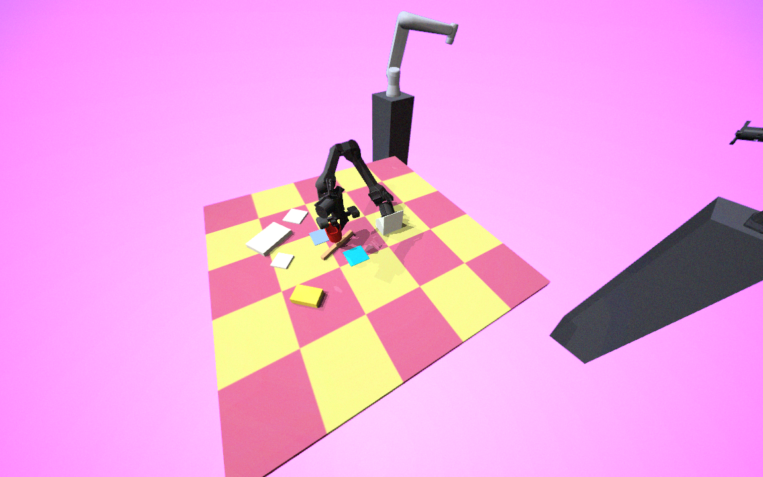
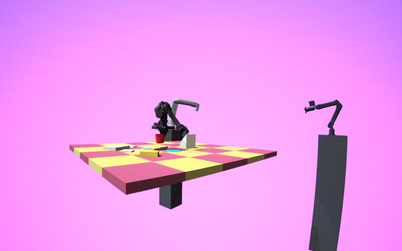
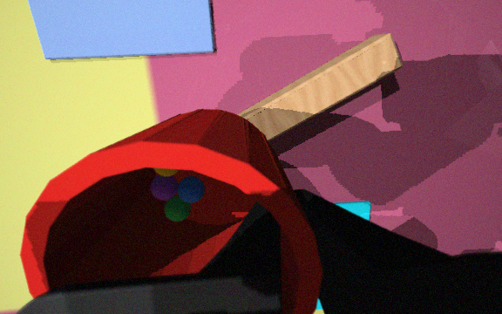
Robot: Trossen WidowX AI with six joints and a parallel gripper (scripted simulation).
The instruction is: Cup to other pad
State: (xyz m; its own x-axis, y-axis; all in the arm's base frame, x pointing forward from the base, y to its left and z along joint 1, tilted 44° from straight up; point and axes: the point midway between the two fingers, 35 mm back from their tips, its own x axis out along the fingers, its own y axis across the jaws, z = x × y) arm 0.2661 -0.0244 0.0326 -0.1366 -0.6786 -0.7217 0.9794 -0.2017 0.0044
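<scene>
My gripper tip is now 1 cm past the cyan pad, 10 cm to the right of it and 10 cm above it. Round my gripper tip: wooden stick: 2 cm ahead, 9 cm below; red cup: 3 cm ahead, 1 cm to the right; light blue pad: 6 cm ahead, 11 cm to the right, 10 cm below.
</scene>
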